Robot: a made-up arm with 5 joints.
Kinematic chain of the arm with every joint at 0, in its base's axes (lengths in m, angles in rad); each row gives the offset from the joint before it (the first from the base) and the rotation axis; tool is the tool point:
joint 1: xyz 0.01 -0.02 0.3 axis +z
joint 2: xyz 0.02 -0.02 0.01 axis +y
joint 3: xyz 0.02 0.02 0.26 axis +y
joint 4: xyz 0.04 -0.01 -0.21 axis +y
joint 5: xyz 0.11 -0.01 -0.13 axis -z
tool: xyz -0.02 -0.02 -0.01
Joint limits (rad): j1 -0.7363..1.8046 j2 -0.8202..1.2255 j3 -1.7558..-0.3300 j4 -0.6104..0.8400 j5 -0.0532..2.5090
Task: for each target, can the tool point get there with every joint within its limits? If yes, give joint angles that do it. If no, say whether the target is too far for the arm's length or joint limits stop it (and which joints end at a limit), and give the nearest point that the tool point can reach.
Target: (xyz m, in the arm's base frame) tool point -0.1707 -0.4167 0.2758
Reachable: no: joint limits stop it (at a limit: joint 1, joint 3, joint 4, joint 5) | nearest point 0.1144 -0.1700 0.2619 | short by 0.377 m
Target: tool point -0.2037 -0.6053 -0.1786
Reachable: no: too far | nearest point 0.1650 -0.2159 -0.0008 | short by 0.565 m
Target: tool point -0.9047 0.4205 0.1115
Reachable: no: too far | nearest point -0.1311 0.5368 0.1424 | short by 0.783 m
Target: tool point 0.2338 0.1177 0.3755
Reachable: yes | joints 0.6767 -0.4365 -0.4636 0.3802 0.3159
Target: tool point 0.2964 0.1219 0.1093
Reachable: yes | joints 0.4423 0.7961 -0.9889 0.6856 1.9263
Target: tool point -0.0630 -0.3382 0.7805
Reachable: no: joint limits stop it (at a limit: joint 2, joint 3, joint 4, joint 5) | nearest point -0.0344 -0.2133 0.8354 | short by 0.139 m
